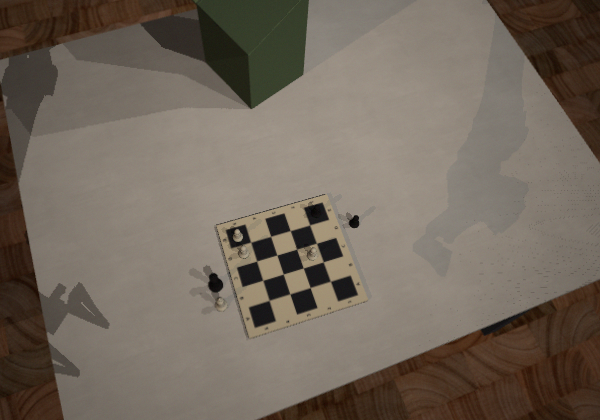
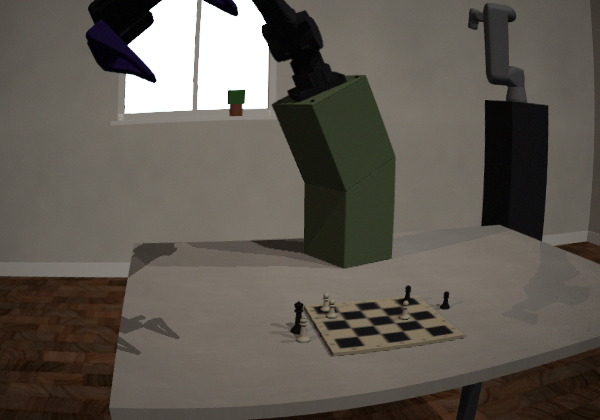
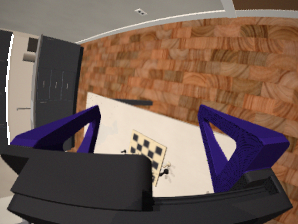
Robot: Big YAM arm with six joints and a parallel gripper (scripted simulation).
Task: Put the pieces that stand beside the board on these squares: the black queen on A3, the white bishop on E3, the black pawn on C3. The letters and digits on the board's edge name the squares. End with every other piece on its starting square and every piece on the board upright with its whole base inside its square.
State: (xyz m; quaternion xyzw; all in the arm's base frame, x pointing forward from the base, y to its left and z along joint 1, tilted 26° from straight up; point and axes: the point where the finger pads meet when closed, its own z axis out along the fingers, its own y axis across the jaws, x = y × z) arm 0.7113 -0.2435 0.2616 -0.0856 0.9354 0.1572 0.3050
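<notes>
My hand is 390 mm above the black queen, 320 mm past it and 180 mm to the right of it. From my hand the other things lie so: chessboard: 410 mm below, 320 mm to the left, 310 mm behind; white bishop: 390 mm below, 280 mm behind, 180 mm to the left.
</notes>
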